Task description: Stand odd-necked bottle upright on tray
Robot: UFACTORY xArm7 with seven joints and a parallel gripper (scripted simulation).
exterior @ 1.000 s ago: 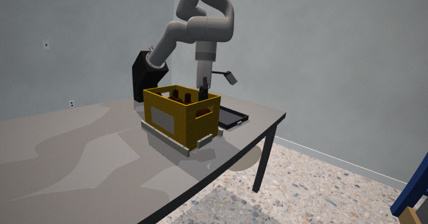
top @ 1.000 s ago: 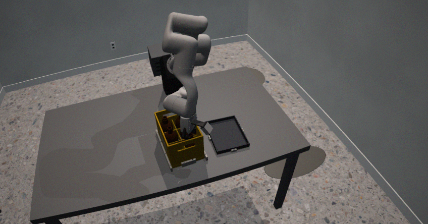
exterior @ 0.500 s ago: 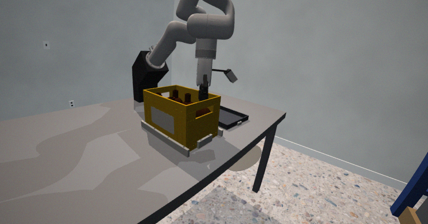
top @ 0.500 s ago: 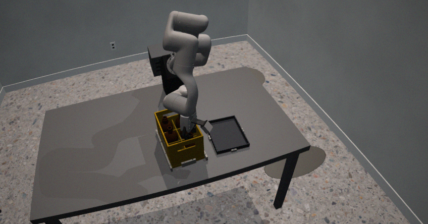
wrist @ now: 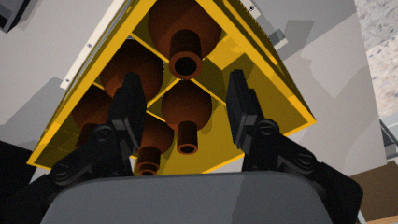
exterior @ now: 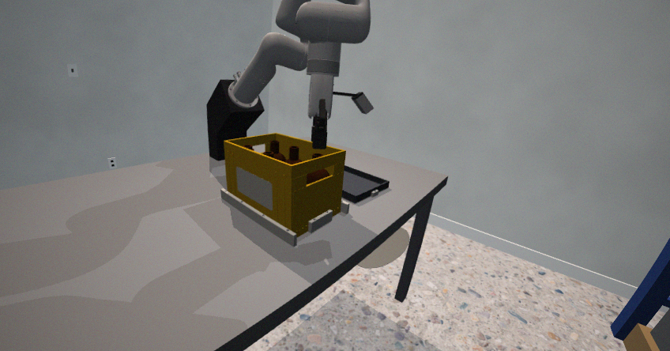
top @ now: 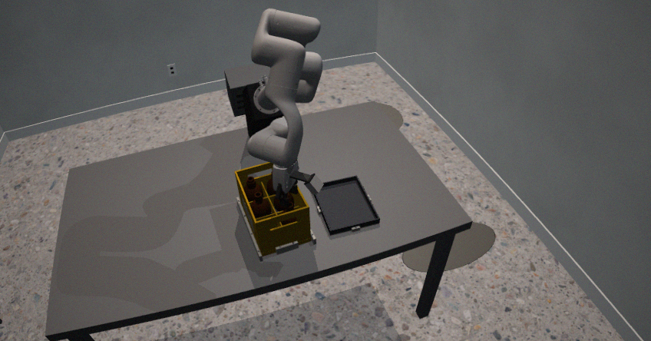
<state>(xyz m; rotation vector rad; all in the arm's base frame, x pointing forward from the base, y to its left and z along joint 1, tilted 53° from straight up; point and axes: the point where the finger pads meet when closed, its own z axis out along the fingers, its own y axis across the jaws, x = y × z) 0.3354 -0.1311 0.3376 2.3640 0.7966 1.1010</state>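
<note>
Now: the yellow crate 10 cm behind my hand, 2 cm to the right of it and 12 cm below it. Also, from my hand: black tray (1 cm behind, 24 cm to the left, 19 cm below).
</note>
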